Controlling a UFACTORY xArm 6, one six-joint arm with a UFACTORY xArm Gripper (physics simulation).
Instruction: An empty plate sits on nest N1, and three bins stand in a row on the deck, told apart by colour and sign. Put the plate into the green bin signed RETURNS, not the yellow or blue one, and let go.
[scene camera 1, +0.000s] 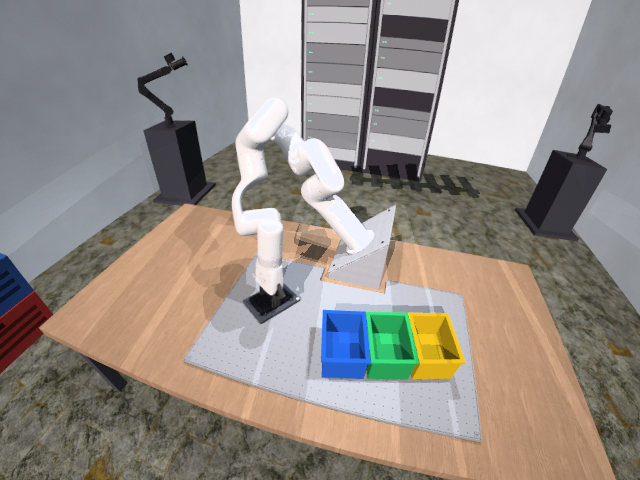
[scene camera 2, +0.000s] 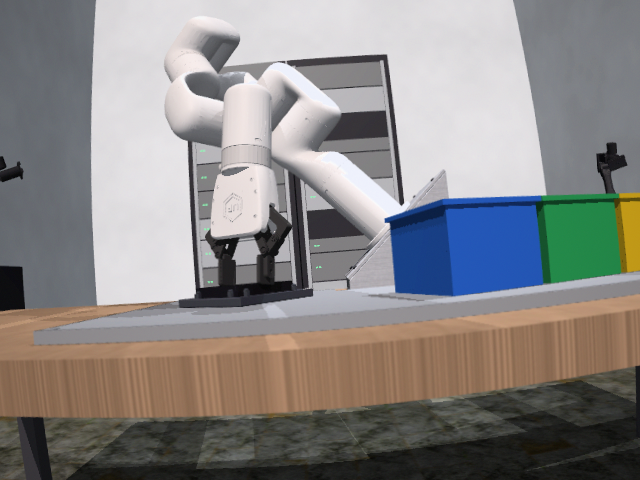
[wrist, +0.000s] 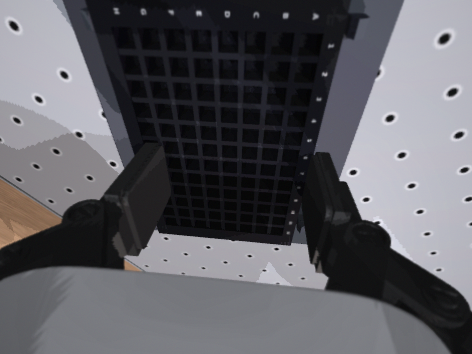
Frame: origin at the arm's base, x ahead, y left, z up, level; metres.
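Where they show: gripper, fingertip midpoint: (scene camera 1: 269, 299) (scene camera 2: 245, 285) (wrist: 235, 173); arm's base, origin of the base link: (scene camera 1: 360, 242).
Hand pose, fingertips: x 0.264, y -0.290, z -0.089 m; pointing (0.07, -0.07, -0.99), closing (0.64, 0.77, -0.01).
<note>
Things, the pixels of their top centre, and the offset from my fingertips. "*": a spot on its surface instead. Level surfaces: height alone.
- black plate, middle of its top: (wrist: 219, 159) (scene camera 2: 246, 284) (scene camera 1: 270, 296) dx -0.011, dy +0.000, dz +0.001 m
- yellow bin, surface spot: (scene camera 2: 630, 235) * dx +0.204, dy +0.486, dz +0.021 m
- wooden table, its level: dz -0.038 m
The black plate (scene camera 1: 261, 301) (wrist: 227, 122), with a grid of wells, lies level in the dark grey nest (scene camera 1: 262, 318) (scene camera 2: 211, 302) (wrist: 346, 100) at the left of the deck. My gripper (scene camera 1: 277, 298) (scene camera 2: 247, 279) (wrist: 235, 173) points down and is shut on the plate, one finger against each long side. The green bin (scene camera 1: 391, 370) (scene camera 2: 581, 242) stands between the blue bin (scene camera 1: 343, 369) (scene camera 2: 496, 248) and the yellow bin (scene camera 1: 435, 370) (scene camera 2: 630, 235). The inside of the green bin looks empty in the first scene view. No bin signs are readable.
The bins stand close together on the perforated grey deck (scene camera 1: 289, 356) (scene camera 2: 330, 315), right of the nest. The arm's slanted metal mount (scene camera 1: 364, 268) (scene camera 2: 369, 263) is behind the bins. The wooden table (scene camera 1: 155, 289) surrounds the deck.
</note>
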